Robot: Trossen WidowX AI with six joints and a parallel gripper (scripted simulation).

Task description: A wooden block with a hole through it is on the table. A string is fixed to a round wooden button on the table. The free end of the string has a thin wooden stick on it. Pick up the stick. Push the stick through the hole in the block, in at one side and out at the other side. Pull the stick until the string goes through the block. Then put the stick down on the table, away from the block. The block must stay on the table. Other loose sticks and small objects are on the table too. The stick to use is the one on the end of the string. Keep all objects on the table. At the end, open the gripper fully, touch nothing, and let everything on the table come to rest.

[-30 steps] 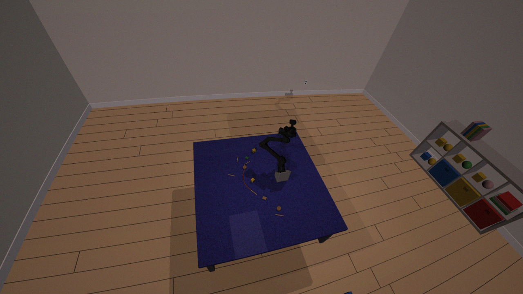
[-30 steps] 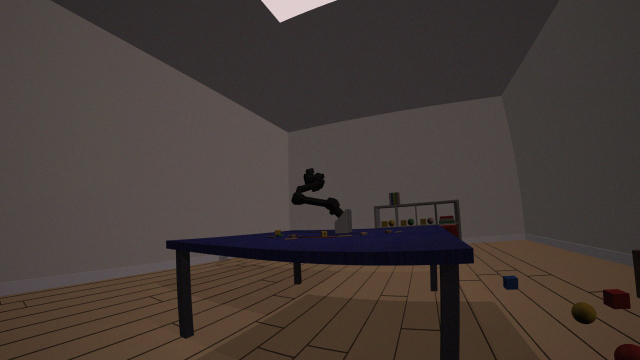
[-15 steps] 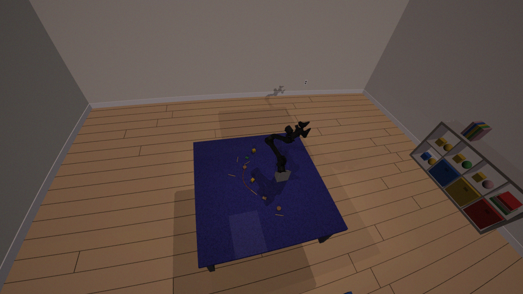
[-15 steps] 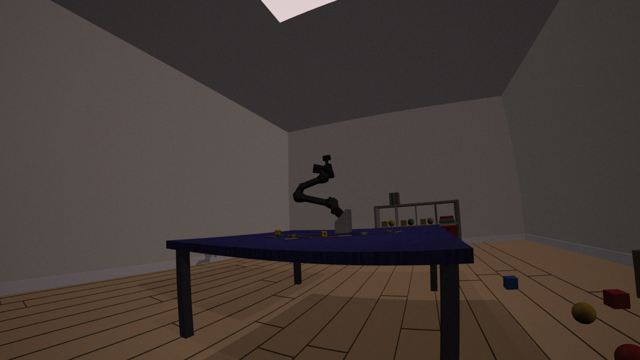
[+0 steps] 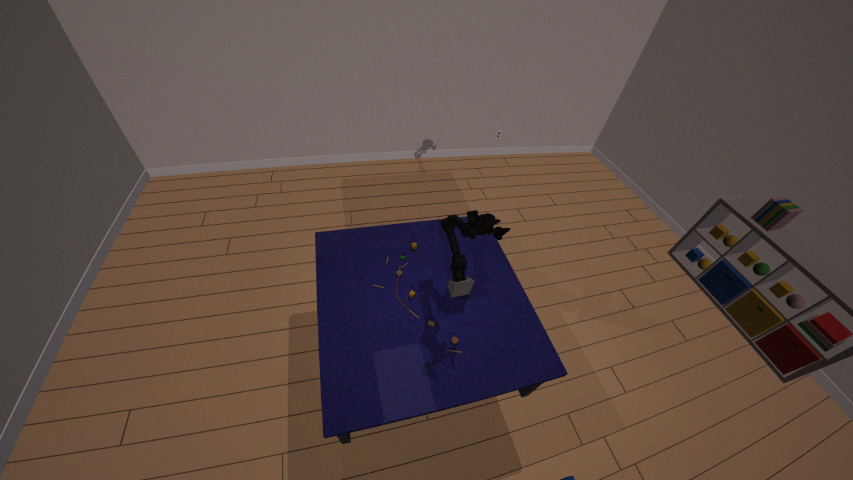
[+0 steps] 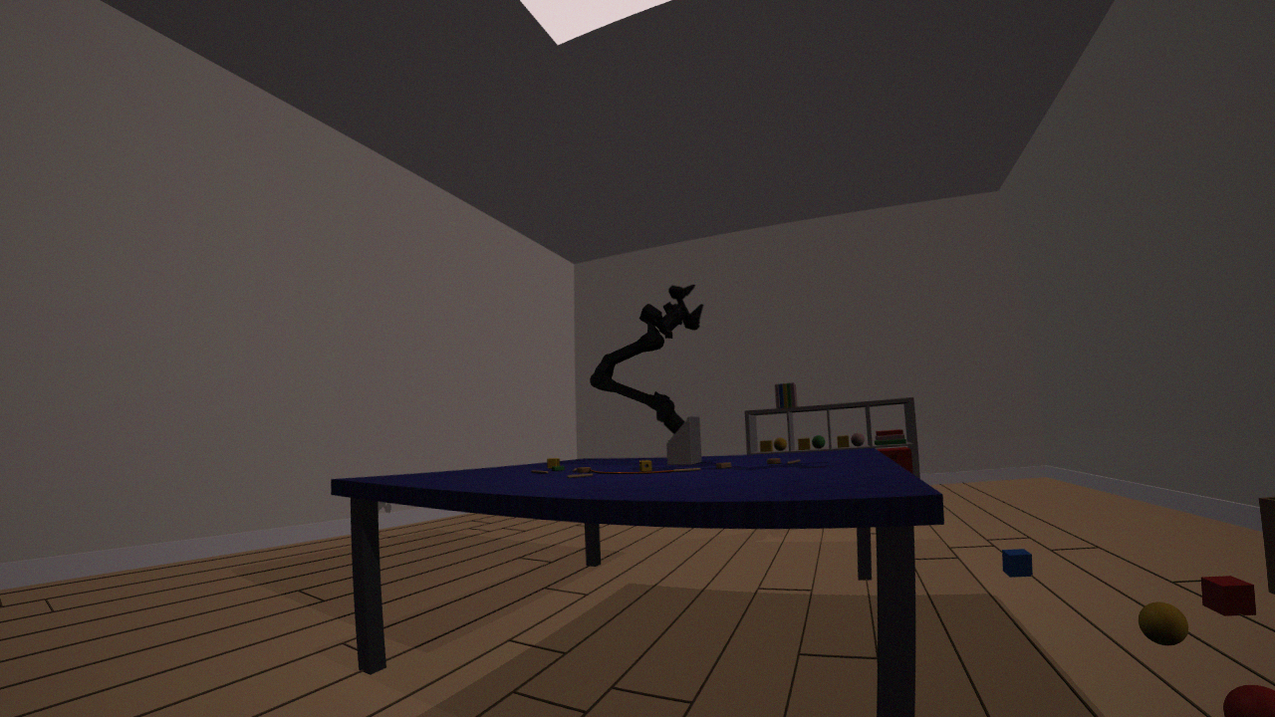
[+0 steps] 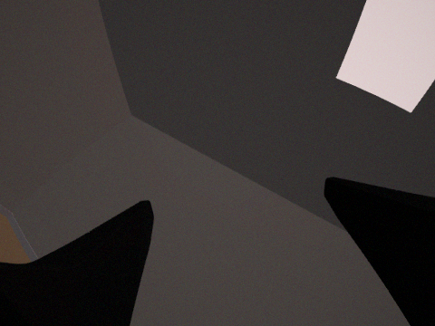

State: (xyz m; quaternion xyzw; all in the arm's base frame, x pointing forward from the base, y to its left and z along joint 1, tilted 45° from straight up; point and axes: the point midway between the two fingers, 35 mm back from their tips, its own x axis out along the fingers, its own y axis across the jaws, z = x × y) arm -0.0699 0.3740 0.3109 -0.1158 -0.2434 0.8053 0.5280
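Now: the small wooden block 350 mm ahead of my gripper tip, 110 mm to the left of it and 610 mm below it. Also, from my gripper tip: green piece: 370 mm ahead, 400 mm to the right, 610 mm below.
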